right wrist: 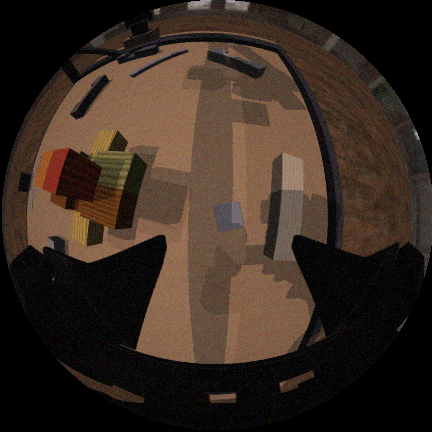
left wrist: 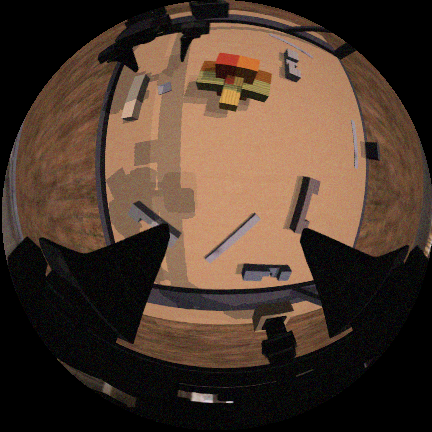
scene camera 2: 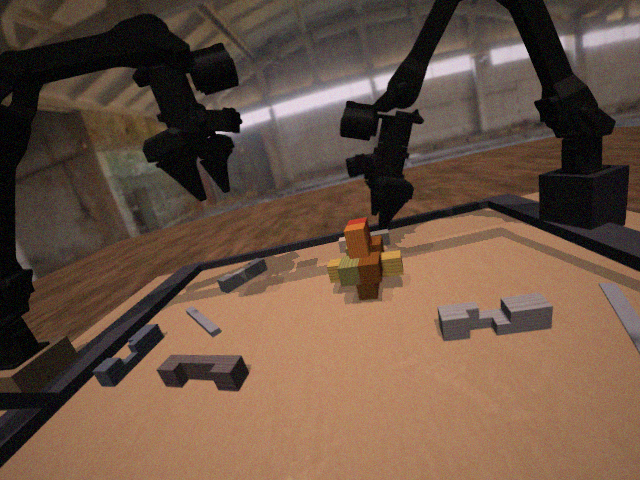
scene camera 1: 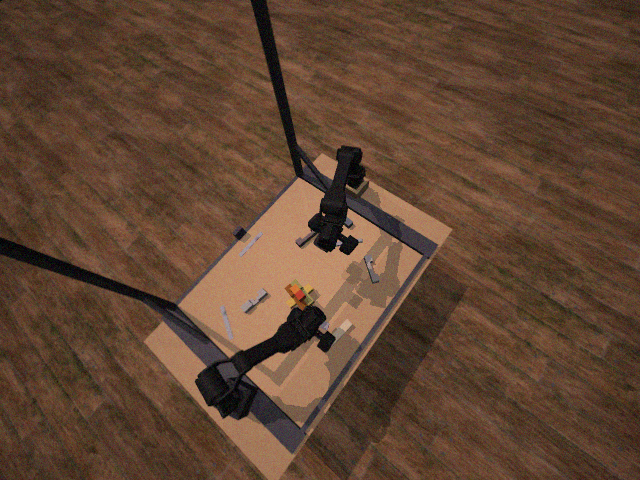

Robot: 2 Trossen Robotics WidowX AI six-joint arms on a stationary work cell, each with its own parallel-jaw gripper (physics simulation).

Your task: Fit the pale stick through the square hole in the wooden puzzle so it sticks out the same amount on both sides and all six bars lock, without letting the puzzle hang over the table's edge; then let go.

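Frame: origin at the left arm's base, x back, y right, z up, level; centimetres.
Where they show: left gripper, between the fingertips: [left wrist: 238,233] [scene camera 2: 216,196]; right gripper, between the fingertips: [right wrist: 231,242] [left wrist: 158,64] [scene camera 2: 377,221]; left arm's base, origin of its link: [left wrist: 273,322] [scene camera 2: 21,356] [scene camera 1: 354,181]; right arm's base, origin of its link: [scene camera 2: 582,170] [scene camera 1: 232,398].
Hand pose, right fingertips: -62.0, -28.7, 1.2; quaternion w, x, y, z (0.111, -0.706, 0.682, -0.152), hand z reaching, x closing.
Observation:
Each offset is from my right fingertips to the top centre of the thing, as dx, dy, dz. "spot": to the spot under its first point.
The pale stick @[+3.3, -7.4, -4.7] [scene camera 1: 343,329] [scene camera 2: 381,237] [left wrist: 135,97] [right wrist: 290,200] lies flat on the table beside the puzzle, apart from it, partly in shadow. The puzzle @[+4.8, +15.4, +4.4] [scene camera 1: 298,294] [scene camera 2: 356,242] [left wrist: 234,75] [right wrist: 107,190], of orange, red, yellow and green bars, stands on the table. Its square hole is hard to make out. My right gripper [scene camera 1: 317,330] [scene camera 2: 380,218] [left wrist: 158,64] [right wrist: 231,242] is open and empty, pointing down above the table; in the right wrist view the stick lies near its right finger. My left gripper [scene camera 1: 337,242] [scene camera 2: 215,194] [left wrist: 238,233] is open and empty, high above the table, away from the puzzle.
A small blue-grey tile @[+2.0, -0.9, -7.4] [right wrist: 227,217] lies between puzzle and stick. A grey notched block @[-8.9, +29.0, -4.7] [scene camera 1: 254,300] [scene camera 2: 524,312], a dark brown block @[+28.1, +30.2, -4.7] [scene camera 2: 204,367], a blue-grey block @[+45.0, +23.7, -4.7] [scene camera 2: 147,338], another grey block @[+33.0, -2.0, -4.7] [scene camera 2: 241,275] and thin strips @[+36.4, +14.5, -6.7] [scene camera 2: 203,321] lie around. The dark table rim @[spot: +8.5, -16.9, -5.7] [right wrist: 334,175] runs beyond the stick.

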